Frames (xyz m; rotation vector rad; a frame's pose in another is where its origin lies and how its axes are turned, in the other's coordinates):
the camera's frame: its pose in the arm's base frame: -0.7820 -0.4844 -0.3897 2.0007 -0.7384 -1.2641
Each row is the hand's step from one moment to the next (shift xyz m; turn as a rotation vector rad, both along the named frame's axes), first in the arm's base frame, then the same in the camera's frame.
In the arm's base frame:
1: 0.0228 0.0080 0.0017 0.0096 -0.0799 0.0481
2: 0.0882 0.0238 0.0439 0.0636 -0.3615 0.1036
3: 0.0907 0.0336 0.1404 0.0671 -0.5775 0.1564
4: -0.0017 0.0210 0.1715 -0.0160 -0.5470 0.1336
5: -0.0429 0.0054 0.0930 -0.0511 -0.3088 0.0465
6: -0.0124 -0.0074 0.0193 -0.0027 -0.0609 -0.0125
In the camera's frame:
1: 0.0017 -0.0064 -0.0233 0.0364 0.0861 -0.0064
2: -0.0088 0.0085 -0.1006 0.2355 0.2998 -0.0107
3: -0.0685 0.0761 -0.1363 0.3682 0.4760 0.0175
4: -0.1111 0.1187 -0.0586 0.3268 0.4490 0.0944
5: -0.0716 0.0730 0.0081 0.1847 0.2361 0.1013
6: -0.0098 0.0209 0.0068 0.0512 0.0291 0.0202

